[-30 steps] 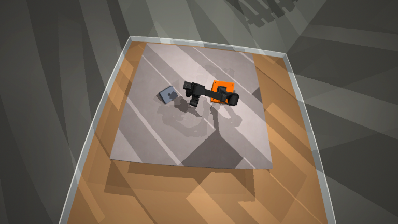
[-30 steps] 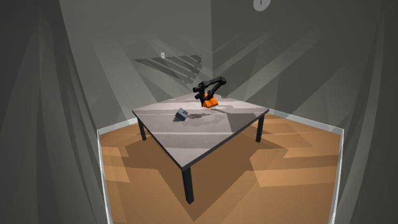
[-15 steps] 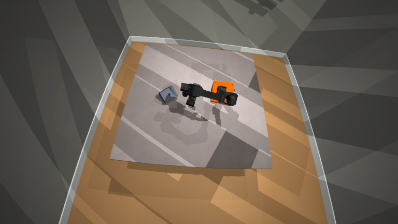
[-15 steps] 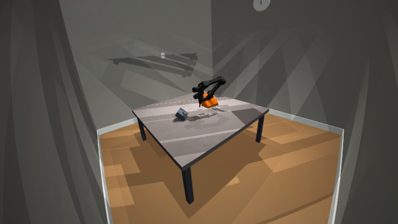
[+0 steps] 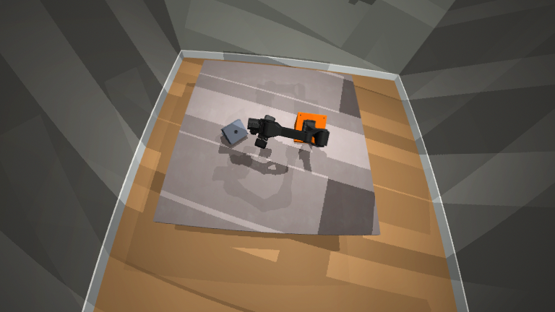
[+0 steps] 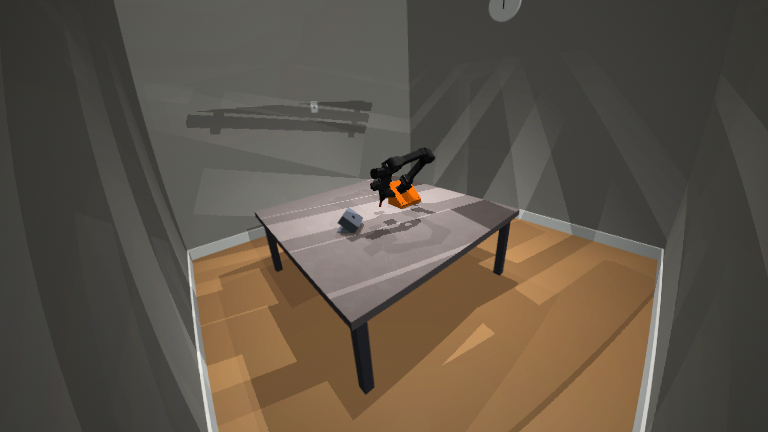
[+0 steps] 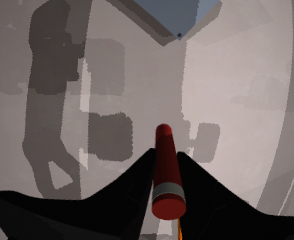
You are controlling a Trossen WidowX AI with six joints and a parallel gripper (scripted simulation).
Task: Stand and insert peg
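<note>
Now: gripper tip 180 mm short of the sloped grey-blue panel, 80 mm above it and 70 mm to the left of it. Also, from my gripper tip: red peg (20 mm above).
</note>
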